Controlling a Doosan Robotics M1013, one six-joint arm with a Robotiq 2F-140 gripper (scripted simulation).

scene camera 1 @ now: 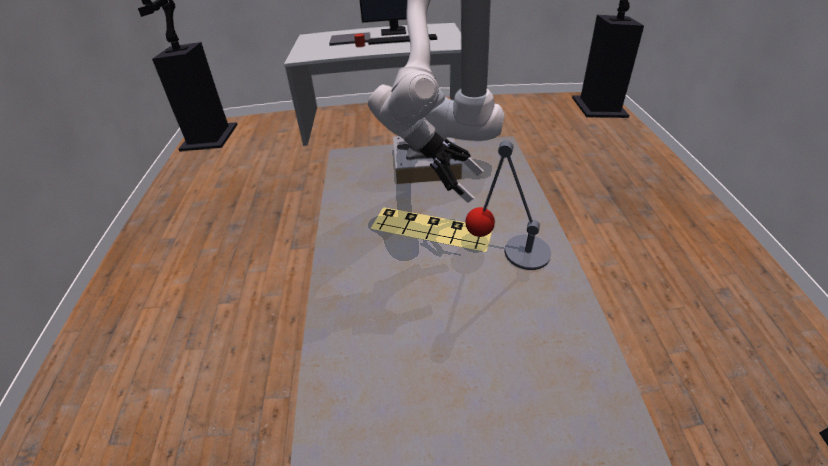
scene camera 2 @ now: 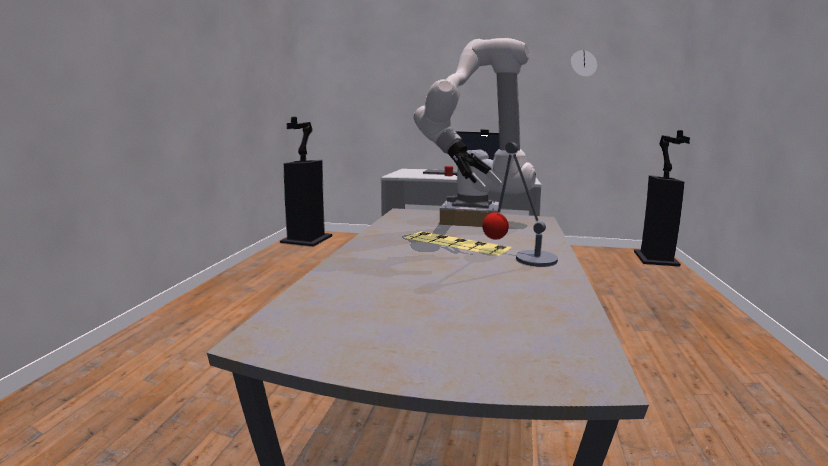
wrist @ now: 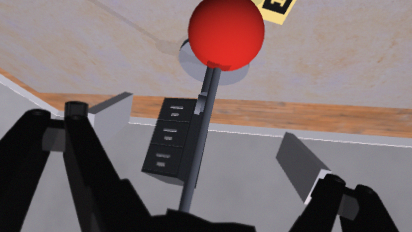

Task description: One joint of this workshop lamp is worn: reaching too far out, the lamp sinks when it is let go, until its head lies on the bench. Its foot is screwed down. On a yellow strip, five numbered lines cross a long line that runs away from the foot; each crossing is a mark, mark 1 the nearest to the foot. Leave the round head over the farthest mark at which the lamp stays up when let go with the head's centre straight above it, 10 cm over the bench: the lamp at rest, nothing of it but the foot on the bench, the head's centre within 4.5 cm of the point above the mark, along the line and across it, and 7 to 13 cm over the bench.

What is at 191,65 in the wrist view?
A grey foot.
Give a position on a red round lamp head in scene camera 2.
495,226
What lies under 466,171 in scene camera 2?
My gripper.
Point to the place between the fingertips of my gripper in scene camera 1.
476,186
